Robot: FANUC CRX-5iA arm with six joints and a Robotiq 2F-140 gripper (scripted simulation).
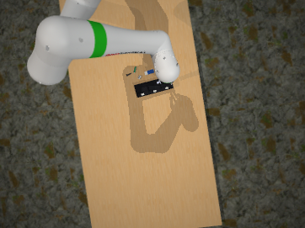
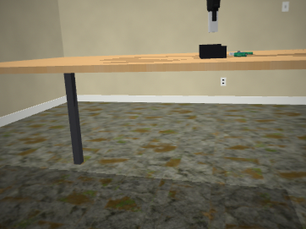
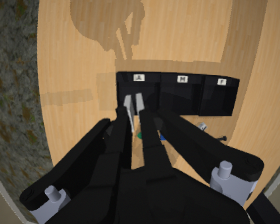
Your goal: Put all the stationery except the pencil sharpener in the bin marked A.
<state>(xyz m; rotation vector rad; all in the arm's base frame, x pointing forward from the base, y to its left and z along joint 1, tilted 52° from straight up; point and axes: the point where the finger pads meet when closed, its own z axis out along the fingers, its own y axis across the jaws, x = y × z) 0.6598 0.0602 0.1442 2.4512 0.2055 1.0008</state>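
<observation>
Right now the blue eraser is 130 mm behind my hand, 110 mm below it and 70 mm to the right of it. Also, from my hand: black bin 100 mm below, 90 mm to the right, 20 mm behind; small dark item 210 mm to the right, 180 mm behind, 110 mm below; grey-white pencil sharpener 150 mm to the right, 130 mm behind, 110 mm below.
</observation>
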